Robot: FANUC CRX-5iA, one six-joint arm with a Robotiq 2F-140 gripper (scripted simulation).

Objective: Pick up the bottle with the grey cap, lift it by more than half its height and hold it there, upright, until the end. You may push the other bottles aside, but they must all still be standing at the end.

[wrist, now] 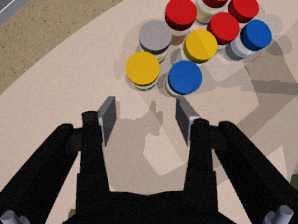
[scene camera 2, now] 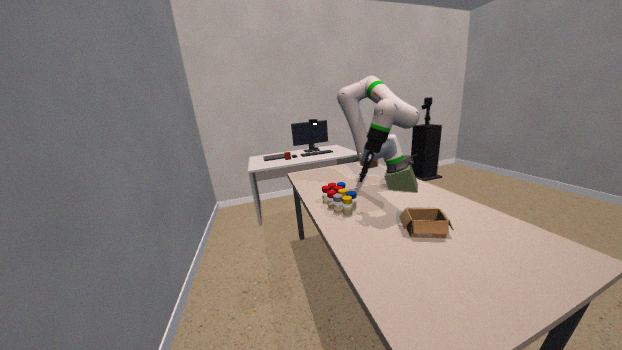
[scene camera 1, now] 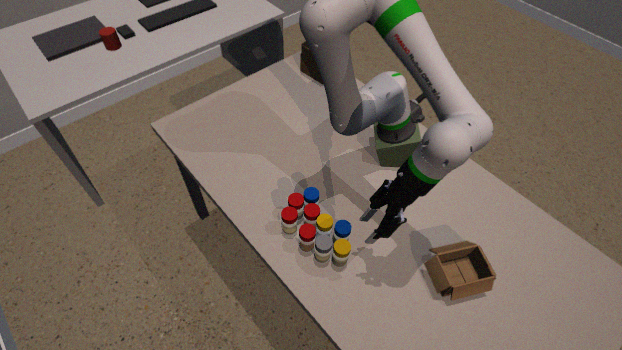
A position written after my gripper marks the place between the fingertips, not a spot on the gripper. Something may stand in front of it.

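Observation:
There's a yellow-capped bottle (wrist: 142,68) here, and a grey-capped bottle (wrist: 155,36) as well. As for me, you can see my gripper (scene camera 1: 365,231), and the wrist view also gives you the gripper (wrist: 145,107).

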